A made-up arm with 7 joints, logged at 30 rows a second.
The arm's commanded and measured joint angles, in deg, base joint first. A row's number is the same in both.
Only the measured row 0 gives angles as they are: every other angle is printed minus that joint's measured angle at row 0.
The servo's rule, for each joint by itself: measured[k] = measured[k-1] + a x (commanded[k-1-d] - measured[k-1]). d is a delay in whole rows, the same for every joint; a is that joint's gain. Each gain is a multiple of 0.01, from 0.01 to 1. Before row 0 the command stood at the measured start. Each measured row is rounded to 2 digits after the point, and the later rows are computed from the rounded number. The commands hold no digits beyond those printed.
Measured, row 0:
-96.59 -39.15 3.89 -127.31 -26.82 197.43 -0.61
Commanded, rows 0 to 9:
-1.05 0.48 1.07 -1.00 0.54 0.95 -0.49
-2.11 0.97 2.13 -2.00 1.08 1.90 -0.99
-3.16 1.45 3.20 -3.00 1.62 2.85 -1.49
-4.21 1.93 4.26 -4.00 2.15 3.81 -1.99
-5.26 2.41 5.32 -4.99 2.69 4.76 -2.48
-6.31 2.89 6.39 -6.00 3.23 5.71 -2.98
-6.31 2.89 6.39 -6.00 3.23 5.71 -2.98
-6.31 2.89 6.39 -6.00 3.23 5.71 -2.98
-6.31 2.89 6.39 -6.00 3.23 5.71 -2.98
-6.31 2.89 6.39 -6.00 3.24 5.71 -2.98
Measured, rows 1 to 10:
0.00 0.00 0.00 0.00 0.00 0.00 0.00
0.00 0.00 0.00 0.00 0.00 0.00 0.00
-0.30 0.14 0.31 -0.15 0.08 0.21 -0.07
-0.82 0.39 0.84 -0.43 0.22 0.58 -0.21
-1.50 0.71 1.52 -0.82 0.42 1.08 -0.40
-2.29 1.08 2.31 -1.30 0.66 1.68 -0.64
-3.15 1.48 3.18 -1.85 0.94 2.36 -0.92
-4.07 1.90 4.11 -2.47 1.26 3.10 -1.23
-4.72 2.20 4.77 -3.00 1.54 3.67 -1.49
-5.18 2.41 5.24 -3.45 1.78 4.12 -1.71
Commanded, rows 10 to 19:
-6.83 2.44 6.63 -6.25 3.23 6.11 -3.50
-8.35 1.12 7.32 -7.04 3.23 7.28 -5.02
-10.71 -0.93 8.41 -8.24 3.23 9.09 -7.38
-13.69 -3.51 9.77 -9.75 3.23 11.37 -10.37
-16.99 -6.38 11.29 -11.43 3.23 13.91 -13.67
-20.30 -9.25 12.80 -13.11 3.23 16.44 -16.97
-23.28 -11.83 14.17 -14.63 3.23 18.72 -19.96
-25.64 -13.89 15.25 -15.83 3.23 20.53 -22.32
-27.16 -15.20 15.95 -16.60 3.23 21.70 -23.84
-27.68 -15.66 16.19 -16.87 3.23 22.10 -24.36
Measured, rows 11 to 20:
-5.51 2.55 5.57 -3.83 1.98 4.47 -1.90
-5.74 2.65 5.81 -4.16 2.16 4.74 -2.06
-6.06 2.59 6.05 -4.47 2.31 5.04 -2.28
-6.72 2.15 6.42 -4.86 2.44 5.53 -2.69
-7.88 1.23 7.00 -5.37 2.55 6.31 -3.39
-9.56 -0.19 7.80 -6.03 2.65 7.42 -4.44
-11.71 -2.05 8.81 -6.84 2.73 8.85 -5.82
-14.20 -4.21 9.97 -7.78 2.80 10.52 -7.49
-16.83 -6.50 11.19 -8.81 2.86 12.32 -9.36
-19.38 -8.72 12.37 -9.86 2.91 14.13 -11.30

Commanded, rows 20 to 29:
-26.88 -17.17 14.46 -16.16 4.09 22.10 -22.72
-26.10 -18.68 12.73 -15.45 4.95 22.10 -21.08
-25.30 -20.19 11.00 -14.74 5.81 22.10 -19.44
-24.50 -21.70 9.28 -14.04 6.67 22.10 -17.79
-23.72 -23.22 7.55 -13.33 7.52 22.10 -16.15
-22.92 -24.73 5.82 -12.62 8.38 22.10 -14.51
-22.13 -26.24 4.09 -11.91 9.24 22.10 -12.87
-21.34 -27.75 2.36 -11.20 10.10 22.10 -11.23
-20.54 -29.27 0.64 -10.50 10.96 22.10 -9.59
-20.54 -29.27 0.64 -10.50 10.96 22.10 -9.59
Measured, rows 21 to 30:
-21.64 -10.66 13.41 -10.87 2.95 15.80 -13.18
-23.39 -12.16 14.22 -11.77 2.99 17.19 -14.86
-24.40 -13.66 14.29 -12.43 3.14 18.27 -16.04
-24.89 -15.17 13.84 -12.88 3.39 19.11 -16.80
-25.01 -16.68 13.02 -13.16 3.73 19.77 -17.20
-24.86 -18.19 11.94 -13.29 4.14 20.28 -17.29
-24.53 -19.70 10.67 -13.30 4.61 20.68 -17.12
-24.06 -21.21 9.26 -13.20 5.14 20.99 -16.73
-23.50 -22.72 7.76 -13.01 5.71 21.23 -16.15
-22.87 -24.23 6.19 -12.74 6.32 21.42 -15.41

